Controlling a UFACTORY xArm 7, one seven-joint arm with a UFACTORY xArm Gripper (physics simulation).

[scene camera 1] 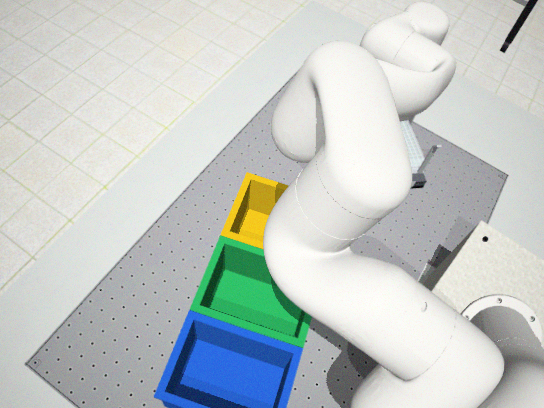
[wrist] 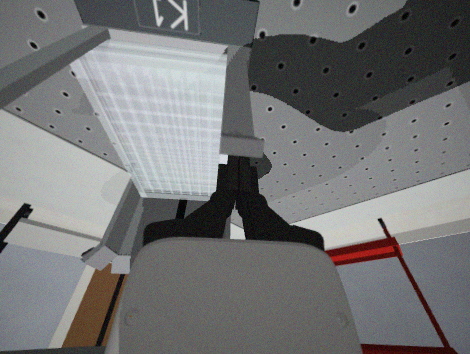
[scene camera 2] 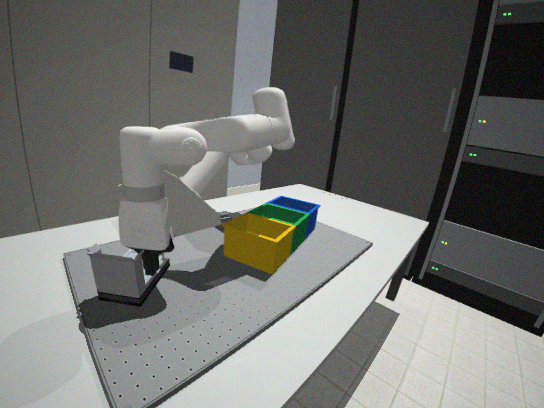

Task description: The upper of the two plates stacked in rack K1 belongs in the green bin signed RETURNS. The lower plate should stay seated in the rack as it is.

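Seen in the pictures: gripper, between the fingertips: (wrist: 236,161) (scene camera 2: 152,272); arm's base, origin of its link: (scene camera 1: 497,334) (scene camera 2: 187,191).
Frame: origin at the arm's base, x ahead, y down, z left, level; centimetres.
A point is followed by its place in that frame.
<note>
Rack K1 (scene camera 1: 419,182) @[x 21.3, y 8.6, z -26.1 cm] (scene camera 2: 117,275) @[x 34.7, y 3.5, z -35.2 cm] (wrist: 225,22) @[x 26.7, y 8.4, z -22.7 cm] stands on the perforated board, with grey uprights around a pale, clear gridded plate (scene camera 1: 411,145) @[x 26.3, y 5.6, z -31.0 cm] (wrist: 160,120) @[x 27.2, y 5.9, z -28.9 cm]. The plate below it cannot be told apart in these views. My gripper (scene camera 2: 151,267) @[x 33.7, y 6.2, z -27.9 cm] (wrist: 236,161) @[x 33.7, y 6.2, z -27.9 cm] is shut and empty. It points down at the rack; in the wrist view its tips are beside the plate's right long edge, close to a grey upright's tab (wrist: 242,146) @[x 27.5, y -1.2, z -22.5 cm]. Whether they touch is unclear. The arm hides the gripper in scene camera 1. The green bin (scene camera 1: 240,295) @[x 37.5, y 10.0, z 13.1 cm] (scene camera 2: 299,235) @[x 42.0, y 6.3, z 15.9 cm] looks empty; its sign does not show.
A yellow bin (scene camera 1: 252,222) @[x 43.6, y 10.0, z 0.3 cm] (scene camera 2: 255,250) @[x 41.5, y 5.3, z -3.5 cm] and a blue bin (scene camera 1: 230,375) @[x 31.5, y 10.0, z 24.9 cm] (scene camera 2: 312,220) @[x 38.5, y 5.2, z 28.6 cm] flank the green one in a row. The perforated board (scene camera 1: 135,285) @[x 52.9, y 10.6, z 21.6 cm] (scene camera 2: 200,310) @[x 46.1, y 10.6, z -23.4 cm] lies under them. The arm (scene camera 1: 350,150) @[x 29.4, y -36.5, z 14.3 cm] (scene camera 2: 225,132) @[x 34.0, y -24.0, z -9.2 cm] reaches over part of the yellow and green bins.
</note>
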